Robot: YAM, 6 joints.
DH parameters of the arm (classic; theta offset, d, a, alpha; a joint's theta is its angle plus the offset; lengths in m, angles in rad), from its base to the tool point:
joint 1: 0 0.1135 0.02 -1.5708
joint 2: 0 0 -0.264 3.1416
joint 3: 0.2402 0 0.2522 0
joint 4: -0.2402 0 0.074 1.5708
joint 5: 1.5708 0 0 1.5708
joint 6: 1.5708 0.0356 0 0
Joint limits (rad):
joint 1: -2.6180..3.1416
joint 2: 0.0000..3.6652
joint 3: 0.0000..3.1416
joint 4: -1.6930..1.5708
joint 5: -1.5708..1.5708
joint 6: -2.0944..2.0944
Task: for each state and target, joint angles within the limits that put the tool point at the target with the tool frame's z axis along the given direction. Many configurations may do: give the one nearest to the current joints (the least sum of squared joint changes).
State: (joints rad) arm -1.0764 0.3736 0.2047 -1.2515 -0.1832 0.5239
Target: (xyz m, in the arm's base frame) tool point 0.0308 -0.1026 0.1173 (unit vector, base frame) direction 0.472 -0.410 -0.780
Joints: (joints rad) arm -1.4131 0.6198 0.1446 -0.5449 -0.4136 0.5239
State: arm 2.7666 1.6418 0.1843 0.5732 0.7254 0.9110
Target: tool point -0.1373 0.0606 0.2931 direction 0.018 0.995 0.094
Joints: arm 2.9612 0.7544 0.3473 0.9359 1.3833 0.9110
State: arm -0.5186 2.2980 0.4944 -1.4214 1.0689 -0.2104
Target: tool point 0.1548 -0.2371 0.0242 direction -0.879 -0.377 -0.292
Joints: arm -0.8769 2.3506 1.1083 -1.0791 1.1600 -0.2104
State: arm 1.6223 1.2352 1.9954 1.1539 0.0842 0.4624
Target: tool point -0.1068 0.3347 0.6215 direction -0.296 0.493 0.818
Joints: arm 1.8655 1.8787 2.3578 0.4933 -0.1405 0.4624
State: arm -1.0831 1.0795 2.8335 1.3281 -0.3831 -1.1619
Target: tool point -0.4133 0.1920 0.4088 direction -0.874 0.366 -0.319
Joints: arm -0.4380 0.4616 2.3595 1.5687 0.0392 -1.1619
